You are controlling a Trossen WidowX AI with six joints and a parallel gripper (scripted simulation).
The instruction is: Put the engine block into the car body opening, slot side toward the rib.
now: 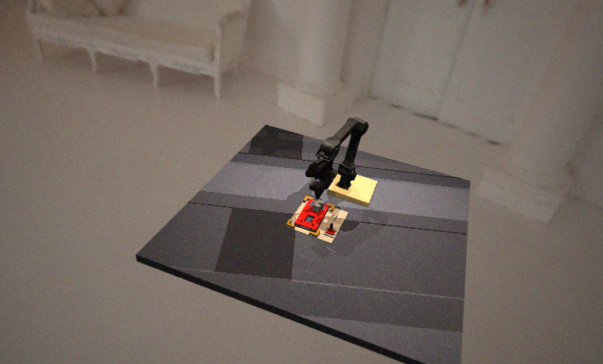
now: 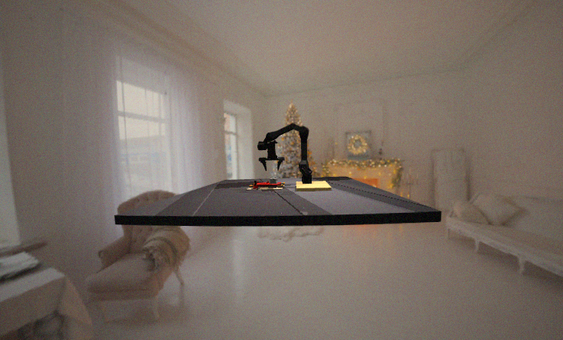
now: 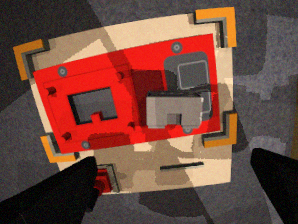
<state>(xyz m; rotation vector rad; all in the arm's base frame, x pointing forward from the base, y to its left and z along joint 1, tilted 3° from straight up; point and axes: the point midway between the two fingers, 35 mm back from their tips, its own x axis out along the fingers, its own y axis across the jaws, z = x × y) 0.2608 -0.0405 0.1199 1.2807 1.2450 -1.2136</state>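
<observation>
Right now the grey engine block is 10 mm behind my gripper tip and 70 mm below it.
</observation>
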